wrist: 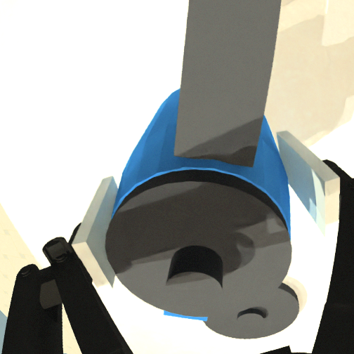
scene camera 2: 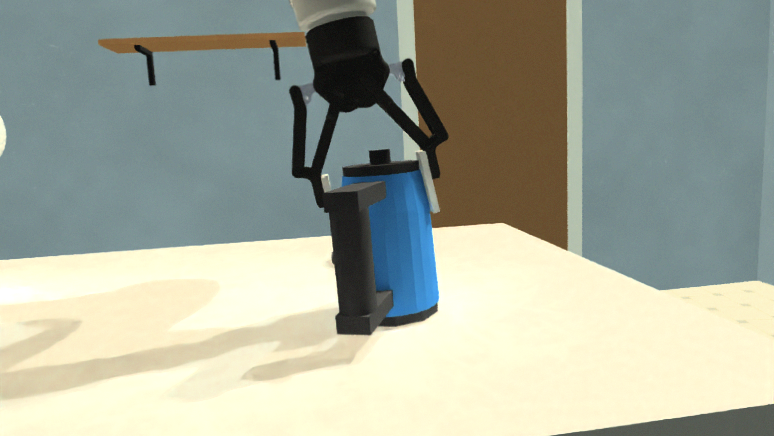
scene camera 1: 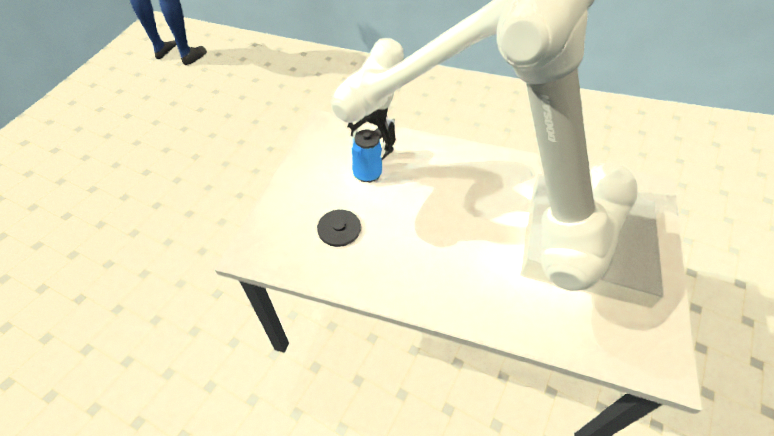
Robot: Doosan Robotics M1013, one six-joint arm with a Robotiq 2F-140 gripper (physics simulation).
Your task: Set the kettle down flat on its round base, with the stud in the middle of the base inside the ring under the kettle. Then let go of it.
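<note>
The blue kettle (scene camera 1: 367,162) (scene camera 2: 403,243) (wrist: 150,155) stands upright on the table, with a dark lid, a knob and a dark handle. My gripper (scene camera 1: 369,143) (scene camera 2: 380,203) (wrist: 199,174) is shut on the kettle, one pad on each side of its upper body, below the lid's rim. In the scene camera 2 view, the handle partly hides the left finger. The round dark base (scene camera 1: 327,235) (wrist: 285,310) lies flat on the table, apart from the kettle. Its stud (scene camera 1: 339,224) (wrist: 252,315) rises in the middle. The ring under the kettle is hidden.
The arm's own foot stands on a grey block (scene camera 1: 639,254) at the right of the table (scene camera 1: 460,297). A wooden shelf (scene camera 2: 205,42) and a brown door (scene camera 2: 492,119) are at the wall. A person's legs (scene camera 1: 176,27) show on the floor behind the table.
</note>
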